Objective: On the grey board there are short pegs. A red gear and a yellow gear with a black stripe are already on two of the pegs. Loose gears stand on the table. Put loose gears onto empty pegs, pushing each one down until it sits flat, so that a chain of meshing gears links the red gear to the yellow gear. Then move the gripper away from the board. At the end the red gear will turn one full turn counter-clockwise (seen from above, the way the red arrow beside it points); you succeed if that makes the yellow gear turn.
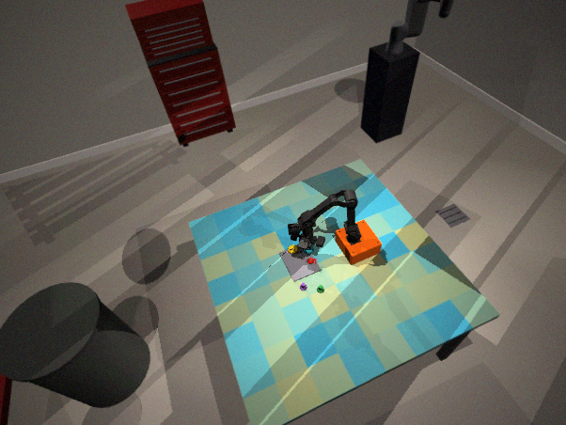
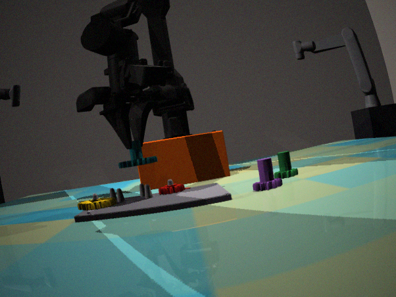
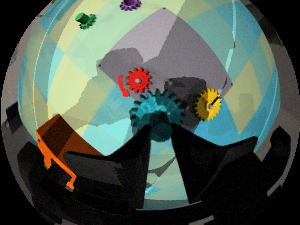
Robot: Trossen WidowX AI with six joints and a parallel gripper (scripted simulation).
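The red gear is 10 mm ahead of my gripper tip, 50 mm to the left of it and 70 mm below it. Round my gripper tip: red arrow (10 mm behind, 60 mm to the left, 80 mm below); then yellow gear (70 mm ahead, 70 mm to the right, 70 mm below); then teal gear (10 mm below).
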